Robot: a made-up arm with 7 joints.
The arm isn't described. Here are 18 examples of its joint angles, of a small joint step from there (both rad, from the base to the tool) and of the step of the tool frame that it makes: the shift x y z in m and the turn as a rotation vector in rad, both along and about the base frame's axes.
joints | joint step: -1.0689 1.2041 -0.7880 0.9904 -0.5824 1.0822 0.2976 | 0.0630 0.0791 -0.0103 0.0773 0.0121 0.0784 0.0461
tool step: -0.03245 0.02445 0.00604 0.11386 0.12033 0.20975
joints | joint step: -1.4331 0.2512 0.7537 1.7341 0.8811 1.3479 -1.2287 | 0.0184 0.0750 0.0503 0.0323 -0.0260 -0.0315 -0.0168
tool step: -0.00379 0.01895 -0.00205 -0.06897 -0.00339 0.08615
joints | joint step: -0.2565 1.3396 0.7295 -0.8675 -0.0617 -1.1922 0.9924 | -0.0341 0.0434 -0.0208 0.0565 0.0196 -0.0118 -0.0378
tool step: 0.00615 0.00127 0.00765 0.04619 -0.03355 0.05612
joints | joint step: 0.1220 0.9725 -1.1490 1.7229 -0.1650 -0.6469 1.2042 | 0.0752 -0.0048 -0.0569 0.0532 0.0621 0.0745 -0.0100
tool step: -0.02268 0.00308 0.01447 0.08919 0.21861 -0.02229
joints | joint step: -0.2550 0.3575 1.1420 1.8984 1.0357 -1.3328 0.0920 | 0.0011 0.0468 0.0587 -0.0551 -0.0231 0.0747 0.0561
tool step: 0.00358 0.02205 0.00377 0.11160 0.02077 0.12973
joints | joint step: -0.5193 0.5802 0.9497 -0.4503 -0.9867 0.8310 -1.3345 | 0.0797 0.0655 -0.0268 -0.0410 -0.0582 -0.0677 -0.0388
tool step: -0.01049 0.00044 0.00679 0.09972 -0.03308 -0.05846
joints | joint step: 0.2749 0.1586 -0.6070 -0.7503 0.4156 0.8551 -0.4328 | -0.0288 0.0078 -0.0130 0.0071 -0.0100 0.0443 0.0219
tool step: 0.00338 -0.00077 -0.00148 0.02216 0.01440 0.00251
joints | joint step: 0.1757 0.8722 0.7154 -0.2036 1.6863 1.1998 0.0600 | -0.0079 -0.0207 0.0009 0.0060 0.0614 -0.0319 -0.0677
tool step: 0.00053 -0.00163 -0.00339 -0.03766 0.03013 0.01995
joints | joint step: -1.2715 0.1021 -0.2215 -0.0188 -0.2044 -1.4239 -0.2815 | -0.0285 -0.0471 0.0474 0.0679 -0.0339 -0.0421 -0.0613
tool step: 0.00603 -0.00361 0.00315 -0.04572 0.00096 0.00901
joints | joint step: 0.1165 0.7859 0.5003 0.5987 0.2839 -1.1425 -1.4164 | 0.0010 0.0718 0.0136 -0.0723 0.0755 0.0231 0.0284
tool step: 0.01054 0.00441 0.01943 0.12985 -0.01162 -0.06409
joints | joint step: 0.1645 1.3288 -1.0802 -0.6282 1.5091 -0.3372 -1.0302 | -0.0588 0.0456 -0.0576 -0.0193 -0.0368 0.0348 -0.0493
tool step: 0.00591 0.00284 0.00467 0.05943 -0.00019 -0.00427
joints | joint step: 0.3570 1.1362 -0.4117 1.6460 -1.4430 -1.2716 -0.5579 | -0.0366 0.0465 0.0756 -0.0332 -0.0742 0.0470 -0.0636
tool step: 0.01235 0.00682 0.00966 -0.00164 -0.13188 0.00454
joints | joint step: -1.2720 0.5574 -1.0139 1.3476 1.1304 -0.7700 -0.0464 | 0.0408 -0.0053 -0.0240 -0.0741 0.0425 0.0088 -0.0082
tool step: -0.00625 -0.00646 -0.01216 0.04093 0.03236 -0.08050
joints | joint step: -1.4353 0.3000 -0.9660 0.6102 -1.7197 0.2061 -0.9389 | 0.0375 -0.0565 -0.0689 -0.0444 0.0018 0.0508 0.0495
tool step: -0.01778 -0.01902 -0.01974 0.09043 0.07443 -0.09712
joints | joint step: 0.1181 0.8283 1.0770 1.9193 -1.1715 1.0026 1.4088 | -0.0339 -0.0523 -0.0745 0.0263 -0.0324 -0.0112 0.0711
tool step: 0.00209 -0.01508 -0.01224 -0.11044 0.07148 -0.01913
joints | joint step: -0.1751 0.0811 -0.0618 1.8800 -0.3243 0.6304 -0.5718 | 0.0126 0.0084 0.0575 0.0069 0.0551 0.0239 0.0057
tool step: -0.00552 0.00066 0.00253 -0.00823 0.04402 0.00939
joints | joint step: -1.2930 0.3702 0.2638 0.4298 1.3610 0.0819 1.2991 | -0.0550 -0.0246 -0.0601 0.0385 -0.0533 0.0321 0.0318
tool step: 0.00587 -0.01763 0.00879 -0.02691 -0.02960 -0.06069
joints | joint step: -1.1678 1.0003 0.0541 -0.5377 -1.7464 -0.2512 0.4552 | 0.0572 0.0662 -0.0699 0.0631 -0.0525 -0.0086 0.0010
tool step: 0.01115 0.00612 -0.00858 0.03601 0.15705 0.04271
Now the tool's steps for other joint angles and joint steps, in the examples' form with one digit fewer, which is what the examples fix.
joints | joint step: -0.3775 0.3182 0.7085 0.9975 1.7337 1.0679 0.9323 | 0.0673 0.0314 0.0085 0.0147 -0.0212 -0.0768 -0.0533
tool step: -0.0214 0.0110 -0.0026 -0.0756 0.0422 0.0296
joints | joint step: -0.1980 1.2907 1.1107 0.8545 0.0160 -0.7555 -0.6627 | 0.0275 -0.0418 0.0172 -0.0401 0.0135 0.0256 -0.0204
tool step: -0.0030 -0.0004 -0.0095 -0.0234 0.0401 0.0060
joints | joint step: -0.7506 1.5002 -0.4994 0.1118 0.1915 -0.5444 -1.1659 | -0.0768 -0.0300 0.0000 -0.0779 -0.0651 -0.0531 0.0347
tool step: 0.0026 -0.0196 0.0112 -0.1174 -0.0794 -0.1694
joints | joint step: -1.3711 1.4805 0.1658 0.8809 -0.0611 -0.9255 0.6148 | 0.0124 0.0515 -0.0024 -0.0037 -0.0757 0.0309 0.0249
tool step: -0.0132 0.0043 0.0066 -0.0461 -0.0544 0.0014
